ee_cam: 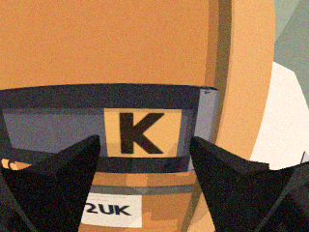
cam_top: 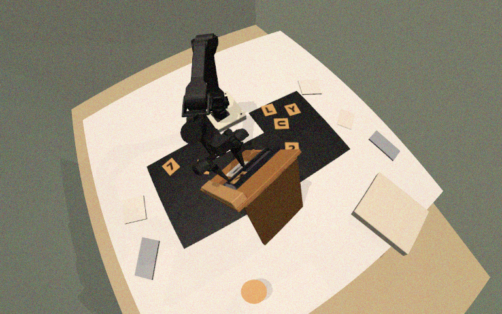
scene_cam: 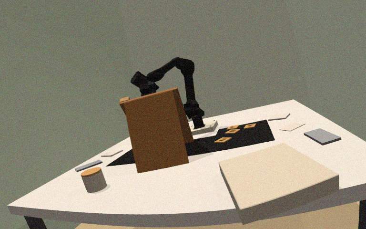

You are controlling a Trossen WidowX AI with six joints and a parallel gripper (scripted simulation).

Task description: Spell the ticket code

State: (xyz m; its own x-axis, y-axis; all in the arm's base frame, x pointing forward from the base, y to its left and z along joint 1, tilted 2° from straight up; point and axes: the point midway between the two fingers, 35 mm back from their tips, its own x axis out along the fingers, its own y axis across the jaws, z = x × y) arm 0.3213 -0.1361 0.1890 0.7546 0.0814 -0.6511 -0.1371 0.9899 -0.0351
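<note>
My gripper tip is now 10 mm short of the k tile and 10 mm above it. Round my gripper tip: letter tile (40 mm behind, 280 mm to the left, 180 mm below); then black mat (140 mm behind, 120 mm to the left, 190 mm below); then white ticket (50 mm behind, 30 mm to the left, 90 mm below).
</note>
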